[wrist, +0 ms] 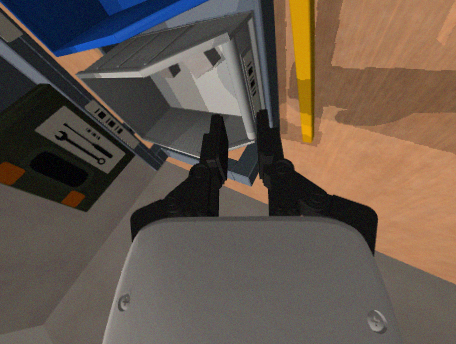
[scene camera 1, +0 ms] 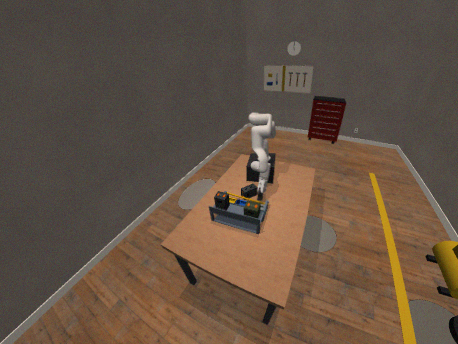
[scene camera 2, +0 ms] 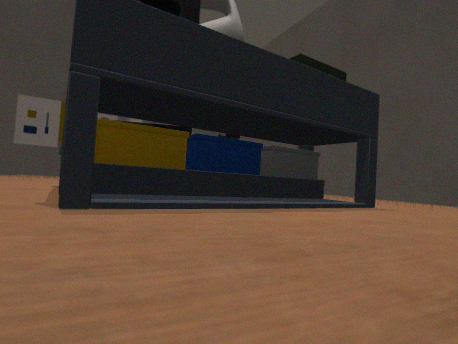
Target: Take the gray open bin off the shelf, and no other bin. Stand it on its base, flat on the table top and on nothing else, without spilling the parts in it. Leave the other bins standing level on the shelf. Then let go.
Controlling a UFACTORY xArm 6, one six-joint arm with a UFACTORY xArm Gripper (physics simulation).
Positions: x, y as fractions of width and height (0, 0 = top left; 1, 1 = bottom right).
Observation:
In view: the gripper (wrist: 0.53, 0.37), a blue bin (scene camera 2: 0.45, 0.44) and a gray open bin (wrist: 0.38, 0.33).

